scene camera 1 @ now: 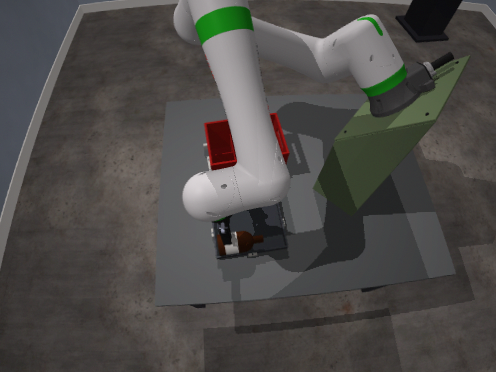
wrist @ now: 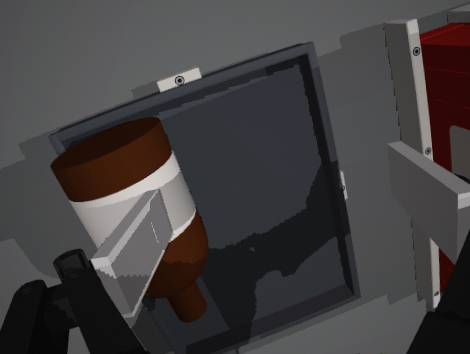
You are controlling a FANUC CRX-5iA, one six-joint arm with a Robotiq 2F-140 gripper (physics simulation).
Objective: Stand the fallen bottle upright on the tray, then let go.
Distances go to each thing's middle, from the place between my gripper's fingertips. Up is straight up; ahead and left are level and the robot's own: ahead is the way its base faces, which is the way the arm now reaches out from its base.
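Labels:
The brown bottle [wrist: 103,177] is 50 mm below my hand, 20 mm behind it and 90 mm to the left of it. Going by their middles, of the things named here the brown bottle is the nearest to my hand. As for the pale rail [wrist: 402,36], I see it 80 mm below my hand, 140 mm to the right of it and 110 mm behind it.

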